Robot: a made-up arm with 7 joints.
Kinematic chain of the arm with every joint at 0, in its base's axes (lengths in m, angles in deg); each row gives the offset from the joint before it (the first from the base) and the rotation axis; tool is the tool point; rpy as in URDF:
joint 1: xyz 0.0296 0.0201 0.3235 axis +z
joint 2: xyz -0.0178 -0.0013 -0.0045 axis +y
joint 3: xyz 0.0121 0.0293 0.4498 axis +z
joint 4: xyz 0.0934 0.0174 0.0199 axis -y
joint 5: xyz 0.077 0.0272 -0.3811 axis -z
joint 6: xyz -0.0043 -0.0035 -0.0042 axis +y
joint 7: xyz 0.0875 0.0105 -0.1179 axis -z
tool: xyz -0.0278 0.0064 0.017 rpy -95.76 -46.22 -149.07
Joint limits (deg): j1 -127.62..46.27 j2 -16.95..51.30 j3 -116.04..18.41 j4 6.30..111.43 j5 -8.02..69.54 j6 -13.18..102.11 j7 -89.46..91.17
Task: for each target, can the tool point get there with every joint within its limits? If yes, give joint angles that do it. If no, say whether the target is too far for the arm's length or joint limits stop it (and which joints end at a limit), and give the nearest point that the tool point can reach.
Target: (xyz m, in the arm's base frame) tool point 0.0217 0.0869 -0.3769
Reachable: no: joint limits stop it (at a limit: joint 1, joint 2, joint 5, joint 7) | nearest point 0.1449 0.2026 0.0333 | short by 0.444 m
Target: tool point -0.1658 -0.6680 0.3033
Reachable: yes | joints -98.07 33.56 -18.99 70.31 59.21 44.66 62.82
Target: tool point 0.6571 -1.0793 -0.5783
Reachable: no: too far | nearest point 0.3979 -0.6251 0.1038 | short by 0.860 m
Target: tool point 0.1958 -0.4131 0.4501
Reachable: yes | joints 4.26 13.76 -90.61 49.71 21.87 77.68 64.62
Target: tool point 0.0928 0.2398 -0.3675
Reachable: no: joint limits stop it (at a limit: joint 1, joint 2, joint 5, joint 7) | nearest point 0.1748 0.2848 0.0093 | short by 0.388 m
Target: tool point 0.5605 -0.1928 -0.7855
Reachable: no: too far | nearest point 0.4745 -0.1583 -0.0033 | short by 0.788 m
